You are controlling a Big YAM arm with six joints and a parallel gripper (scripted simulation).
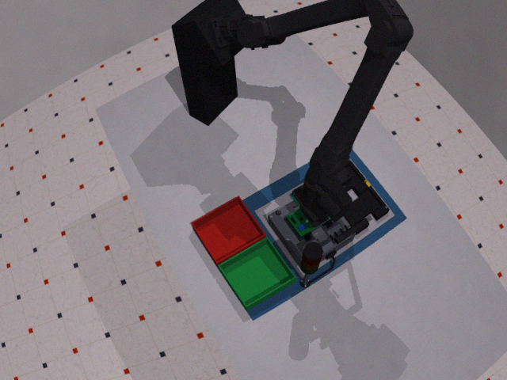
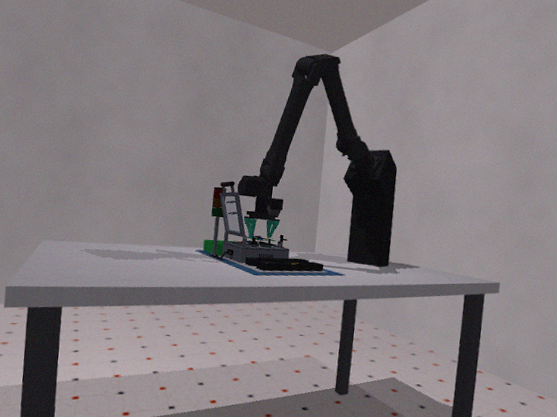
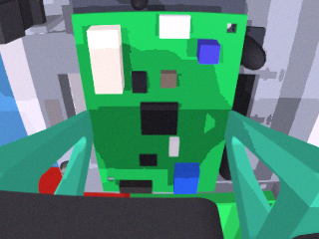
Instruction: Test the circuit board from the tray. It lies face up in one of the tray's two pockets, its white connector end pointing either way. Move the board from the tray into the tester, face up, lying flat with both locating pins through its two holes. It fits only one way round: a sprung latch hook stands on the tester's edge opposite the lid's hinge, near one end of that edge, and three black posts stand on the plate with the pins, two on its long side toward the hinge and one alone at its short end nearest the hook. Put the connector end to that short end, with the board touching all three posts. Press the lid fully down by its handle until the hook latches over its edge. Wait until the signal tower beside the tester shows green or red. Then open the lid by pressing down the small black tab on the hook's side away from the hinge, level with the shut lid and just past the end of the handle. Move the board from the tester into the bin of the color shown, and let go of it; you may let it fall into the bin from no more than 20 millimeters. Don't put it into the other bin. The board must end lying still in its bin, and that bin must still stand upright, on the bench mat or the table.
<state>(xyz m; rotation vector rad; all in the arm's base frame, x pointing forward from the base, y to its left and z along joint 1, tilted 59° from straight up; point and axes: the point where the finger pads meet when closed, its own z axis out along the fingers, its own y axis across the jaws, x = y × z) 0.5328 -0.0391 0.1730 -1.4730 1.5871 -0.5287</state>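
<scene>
Right now the green circuit board is right at my hand. The rest, counted from my hand: latch hook: 7 cm behind, 5 cm to the left; tester lid: 12 cm ahead, 9 cm above, 2 cm to the left; tester plate: 2 cm below, 1 cm to the left.
</scene>
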